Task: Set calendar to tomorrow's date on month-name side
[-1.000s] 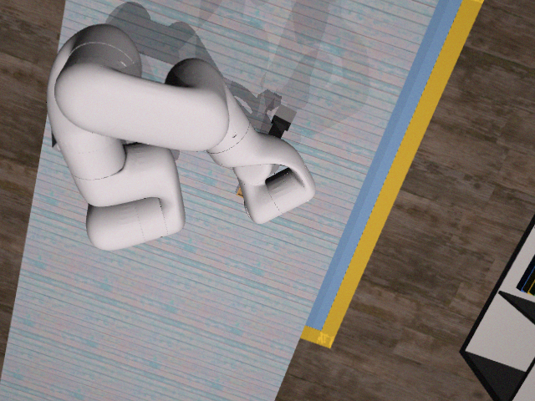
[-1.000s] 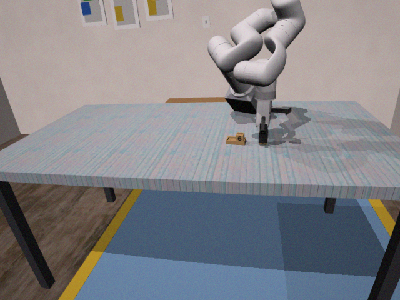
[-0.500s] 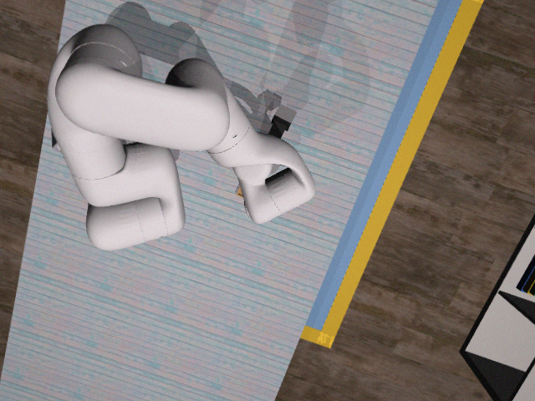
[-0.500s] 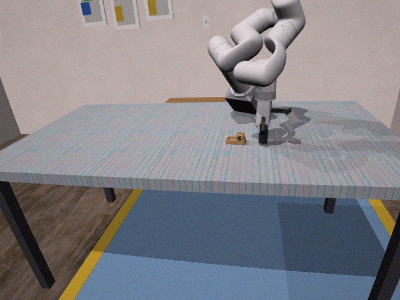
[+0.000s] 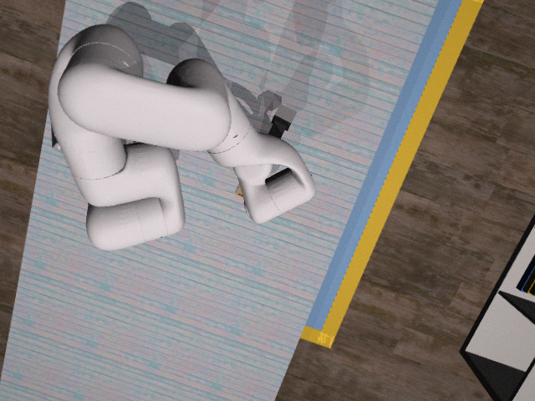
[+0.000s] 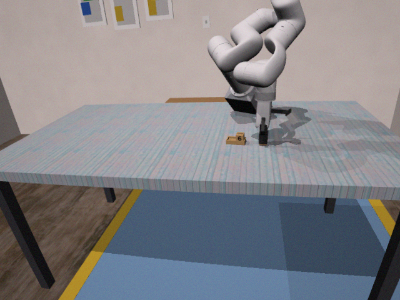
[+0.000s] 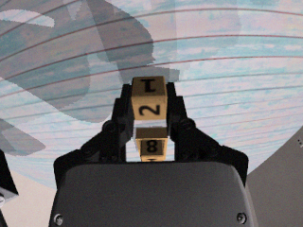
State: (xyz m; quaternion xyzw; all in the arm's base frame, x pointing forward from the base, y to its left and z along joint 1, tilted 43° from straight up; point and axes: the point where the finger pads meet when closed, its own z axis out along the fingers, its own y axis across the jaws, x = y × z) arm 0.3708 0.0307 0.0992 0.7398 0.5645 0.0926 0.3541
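Right now the wooden digit cube is 4 cm behind my hand, 8 cm to the right of it and 1 cm below it. From my hand the other things lie so: wooden calendar tray: 4 cm behind, 10 cm to the right, 2 cm below.
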